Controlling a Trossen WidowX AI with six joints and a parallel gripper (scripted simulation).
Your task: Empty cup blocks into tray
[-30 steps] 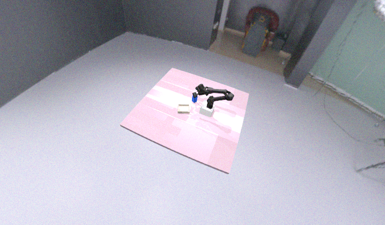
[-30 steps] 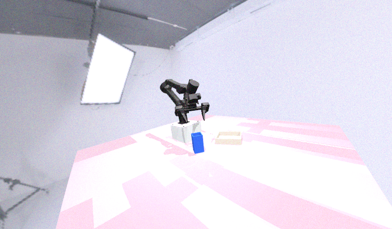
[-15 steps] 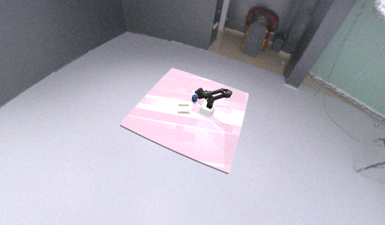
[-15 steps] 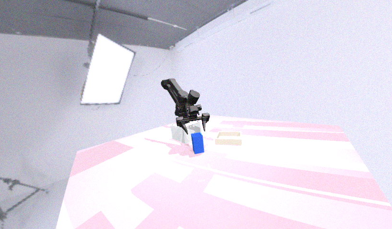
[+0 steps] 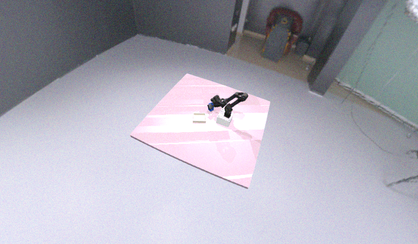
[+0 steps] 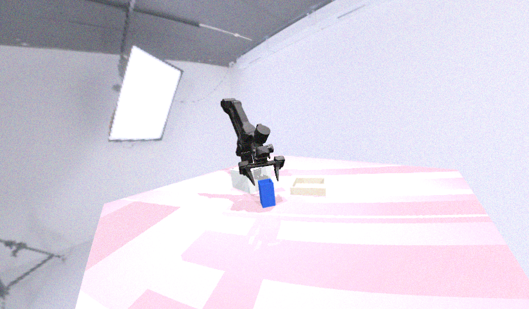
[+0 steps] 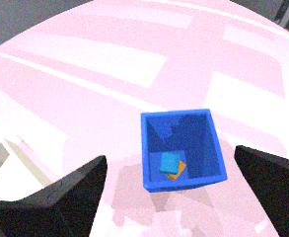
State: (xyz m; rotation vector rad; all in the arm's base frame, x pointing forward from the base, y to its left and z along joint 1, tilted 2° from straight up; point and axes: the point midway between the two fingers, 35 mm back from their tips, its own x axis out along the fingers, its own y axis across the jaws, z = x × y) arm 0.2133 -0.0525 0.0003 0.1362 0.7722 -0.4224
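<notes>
Now: the teal block 40 mm below my gripper tip. Round my gripper tip: orange block (50 mm below, 10 mm to the right); red block (70 mm below, 10 mm to the right, 10 mm ahead); blue square cup (60 mm below, 10 mm to the right).
</notes>
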